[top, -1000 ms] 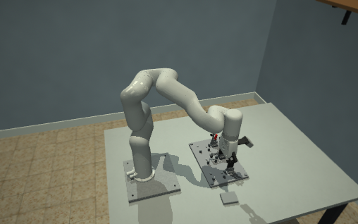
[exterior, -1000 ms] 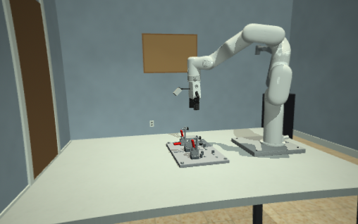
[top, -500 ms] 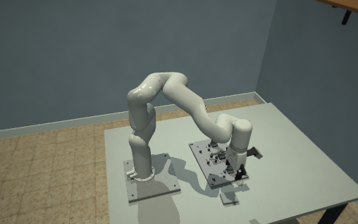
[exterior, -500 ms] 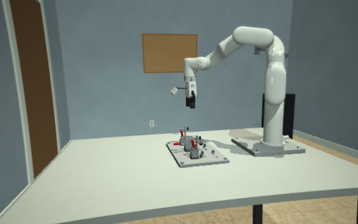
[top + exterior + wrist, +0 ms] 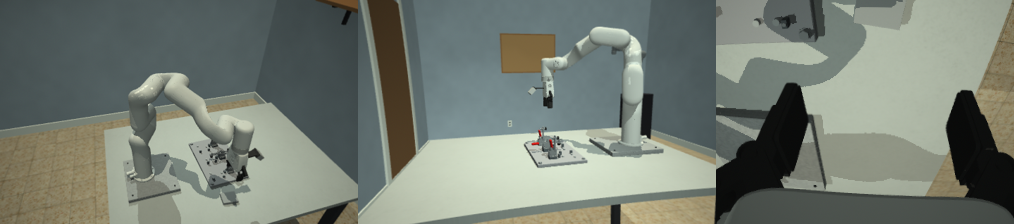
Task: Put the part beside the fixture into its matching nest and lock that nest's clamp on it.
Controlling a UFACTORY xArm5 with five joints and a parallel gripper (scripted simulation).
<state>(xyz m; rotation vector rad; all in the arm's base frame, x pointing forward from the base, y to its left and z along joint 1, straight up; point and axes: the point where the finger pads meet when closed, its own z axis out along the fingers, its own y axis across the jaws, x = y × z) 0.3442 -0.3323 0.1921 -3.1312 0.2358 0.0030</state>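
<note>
The grey part lies 21 cm below my hand. Round my hand: grey fixture plate 9 cm ahead, 25 cm to the left, 21 cm below.
</note>
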